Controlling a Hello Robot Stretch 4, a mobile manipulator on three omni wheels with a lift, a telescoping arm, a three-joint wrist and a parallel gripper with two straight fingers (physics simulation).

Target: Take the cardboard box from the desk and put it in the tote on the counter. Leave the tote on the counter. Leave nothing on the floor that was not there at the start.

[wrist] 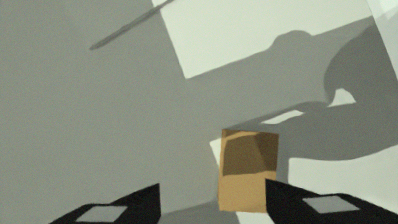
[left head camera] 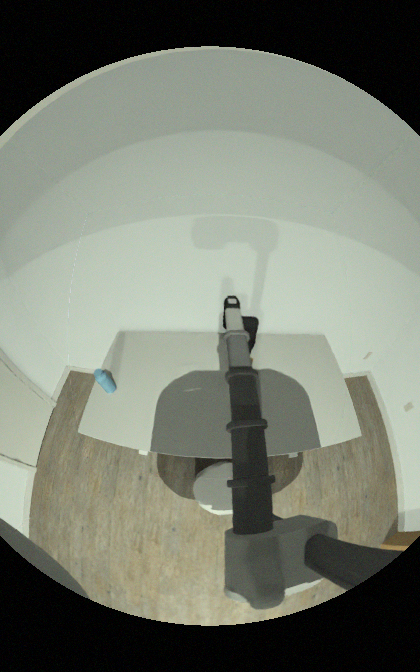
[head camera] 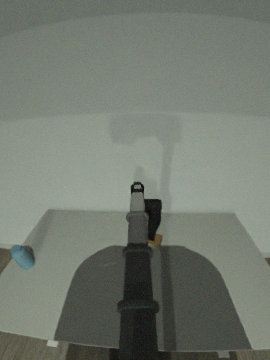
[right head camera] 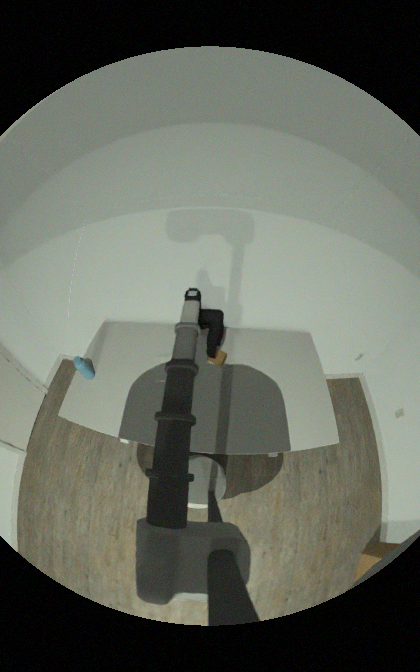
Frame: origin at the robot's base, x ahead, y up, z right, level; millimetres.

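Seen in the pictures: gripper, fingertip midpoint: [wrist: 212,197] [head camera: 153,234].
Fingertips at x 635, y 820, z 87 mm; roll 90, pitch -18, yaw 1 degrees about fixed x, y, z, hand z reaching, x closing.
Offsets run from my fingertips to a thing's top centre. Level surfaces: height alone.
The small brown cardboard box {dx +42, dy -78, dz +14 mm} [head camera: 156,240] [right head camera: 218,357] [wrist: 247,172] lies on the pale desk {dy -127 mm} [head camera: 220,260] [left head camera: 335,400] [right head camera: 310,400]. In the left head camera view the arm hides nearly all of it. My gripper [wrist: 212,197] is open and points down above the desk. In the wrist view the box shows between the two fingertips, nearer the right one, which overlaps its lower right corner. In the right head camera view the box shows right at the lower end of the dark gripper. Whether a finger touches it I cannot tell. The tote and the counter do not show.
A blue bottle {dx -131, dy +37, dz -725 mm} [head camera: 23,257] [left head camera: 105,381] [right head camera: 84,368] stands near the desk's left edge. A wall rises behind the desk. A round grey seat [left head camera: 215,487] [right head camera: 206,480] stands at the desk's front side. An orange-brown wooden surface [right head camera: 372,557] shows at the lower right.
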